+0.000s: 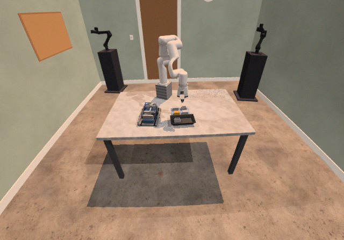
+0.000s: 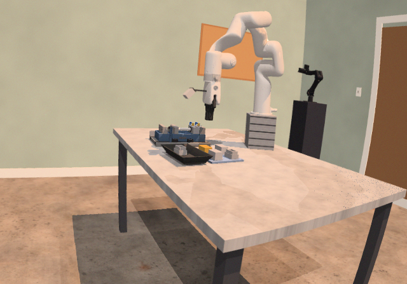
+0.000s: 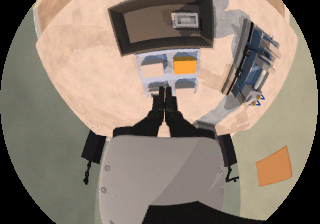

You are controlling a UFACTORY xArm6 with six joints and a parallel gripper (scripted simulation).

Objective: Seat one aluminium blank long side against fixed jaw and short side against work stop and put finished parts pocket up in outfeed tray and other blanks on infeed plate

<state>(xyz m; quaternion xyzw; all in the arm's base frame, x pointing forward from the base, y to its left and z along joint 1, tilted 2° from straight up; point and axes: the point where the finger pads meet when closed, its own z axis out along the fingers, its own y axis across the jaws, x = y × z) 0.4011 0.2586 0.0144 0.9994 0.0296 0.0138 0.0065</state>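
My gripper is now 17 cm above the brass blank, 6 cm to the left of it and 1 cm past it. The rest, counted from my hand: blue vise 33 cm to the right, 16 cm below, 5 cm ahead.
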